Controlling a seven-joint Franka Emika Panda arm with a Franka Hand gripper.
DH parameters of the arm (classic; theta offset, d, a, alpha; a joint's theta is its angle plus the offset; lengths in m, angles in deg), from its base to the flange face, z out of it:
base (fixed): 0 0 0 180
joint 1: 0 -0.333 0 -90
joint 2: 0 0 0 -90
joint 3: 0 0.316 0.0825 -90
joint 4: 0 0 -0.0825 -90
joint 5: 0 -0.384 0 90
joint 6: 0 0 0.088 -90
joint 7: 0 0.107 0 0
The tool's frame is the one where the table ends.
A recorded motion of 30 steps. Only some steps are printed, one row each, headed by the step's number.
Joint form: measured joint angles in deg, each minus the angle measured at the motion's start. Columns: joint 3, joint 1, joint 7, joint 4, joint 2, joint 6, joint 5.
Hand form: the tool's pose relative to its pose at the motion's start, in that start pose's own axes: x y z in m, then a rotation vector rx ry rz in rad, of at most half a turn. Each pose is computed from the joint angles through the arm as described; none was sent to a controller.
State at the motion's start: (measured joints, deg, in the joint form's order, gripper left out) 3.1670 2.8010 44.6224 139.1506 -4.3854 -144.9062 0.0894
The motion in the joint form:
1: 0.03 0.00 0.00 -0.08 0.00 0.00 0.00
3: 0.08 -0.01 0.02 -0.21 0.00 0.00 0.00
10: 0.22 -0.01 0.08 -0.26 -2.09 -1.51 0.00
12: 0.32 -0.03 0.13 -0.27 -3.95 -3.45 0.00
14: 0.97 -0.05 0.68 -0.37 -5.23 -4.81 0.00
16: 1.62 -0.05 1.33 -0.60 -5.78 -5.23 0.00
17: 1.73 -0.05 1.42 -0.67 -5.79 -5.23 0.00
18: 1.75 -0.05 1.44 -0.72 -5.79 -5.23 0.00
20: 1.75 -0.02 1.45 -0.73 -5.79 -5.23 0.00
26: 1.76 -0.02 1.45 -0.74 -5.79 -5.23 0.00
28: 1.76 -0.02 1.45 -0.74 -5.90 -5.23 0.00
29: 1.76 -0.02 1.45 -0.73 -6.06 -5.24 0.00
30: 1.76 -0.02 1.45 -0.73 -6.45 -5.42 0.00
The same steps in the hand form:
1: 0.0002 -0.0006 -0.0005 0.0010 0.0010 -0.0005
3: 0.0004 -0.0015 -0.0014 0.0027 0.0025 -0.0012
10: -0.0001 -0.0028 0.0139 -0.0021 -0.0057 -0.0024
12: -0.0003 -0.0042 0.0268 0.0007 -0.0061 -0.0033
14: -0.0038 -0.0091 0.0351 0.0054 -0.0064 -0.0050
16: -0.0070 -0.0141 0.0377 0.0088 -0.0072 -0.0046
17: -0.0074 -0.0151 0.0373 0.0098 -0.0068 -0.0049
18: -0.0073 -0.0155 0.0370 0.0105 -0.0062 -0.0049
20: -0.0070 -0.0153 0.0369 0.0106 -0.0061 -0.0042
26: -0.0070 -0.0155 0.0369 0.0107 -0.0060 -0.0044
28: -0.0072 -0.0153 0.0378 0.0095 -0.0075 -0.0043
29: -0.0074 -0.0151 0.0393 0.0076 -0.0096 -0.0043
30: -0.0078 -0.0148 0.0423 0.0054 -0.0125 -0.0042

